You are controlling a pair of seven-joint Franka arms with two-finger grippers.
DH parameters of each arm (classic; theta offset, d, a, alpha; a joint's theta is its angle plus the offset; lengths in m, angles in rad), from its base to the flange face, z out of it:
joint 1: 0 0.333 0 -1.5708
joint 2: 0 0 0 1.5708
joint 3: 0 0.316 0.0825 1.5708
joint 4: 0 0 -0.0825 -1.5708
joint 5: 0 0.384 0 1.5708
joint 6: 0 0 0.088 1.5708
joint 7: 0 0.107 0 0
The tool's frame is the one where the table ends.
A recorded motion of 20 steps. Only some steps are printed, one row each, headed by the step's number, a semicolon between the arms.
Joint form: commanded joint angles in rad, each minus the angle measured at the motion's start. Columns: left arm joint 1, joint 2, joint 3, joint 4, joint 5, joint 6, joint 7; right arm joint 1, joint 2, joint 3, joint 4, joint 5, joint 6, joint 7.
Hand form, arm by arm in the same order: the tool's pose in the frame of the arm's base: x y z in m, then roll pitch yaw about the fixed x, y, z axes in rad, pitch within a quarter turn. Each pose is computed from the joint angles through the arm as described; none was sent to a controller.
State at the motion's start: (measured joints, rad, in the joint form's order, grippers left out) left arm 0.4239 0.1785 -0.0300 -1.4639 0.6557 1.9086 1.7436; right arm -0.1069 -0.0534 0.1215 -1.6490 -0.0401 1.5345 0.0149
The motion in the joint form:
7: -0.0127 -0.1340 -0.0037 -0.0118 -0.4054 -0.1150 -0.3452; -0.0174 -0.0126 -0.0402 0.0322 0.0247 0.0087 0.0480
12: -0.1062 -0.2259 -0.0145 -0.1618 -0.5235 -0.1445 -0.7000; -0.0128 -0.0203 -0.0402 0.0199 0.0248 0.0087 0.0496
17: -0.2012 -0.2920 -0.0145 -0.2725 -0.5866 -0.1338 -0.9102; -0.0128 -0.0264 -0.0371 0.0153 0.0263 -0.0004 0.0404
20: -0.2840 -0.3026 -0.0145 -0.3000 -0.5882 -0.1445 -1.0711; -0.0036 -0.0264 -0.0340 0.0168 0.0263 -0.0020 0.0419
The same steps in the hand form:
7: 0.5399 0.2373 0.6702 -2.8290 0.1984 -1.0111; 0.5305 -0.0230 0.6362 3.1204 0.0065 -0.1065
12: 0.5346 0.1612 0.6440 -2.9141 0.0237 -0.7812; 0.5281 -0.0203 0.6344 3.1196 0.0110 -0.1036
17: 0.5278 0.0998 0.6264 -2.9794 -0.0465 -0.6679; 0.5252 -0.0182 0.6347 3.1200 0.0189 -0.0915
20: 0.5293 0.0552 0.6175 -3.0072 -0.0512 -0.5894; 0.5253 -0.0116 0.6352 3.1197 0.0190 -0.0807

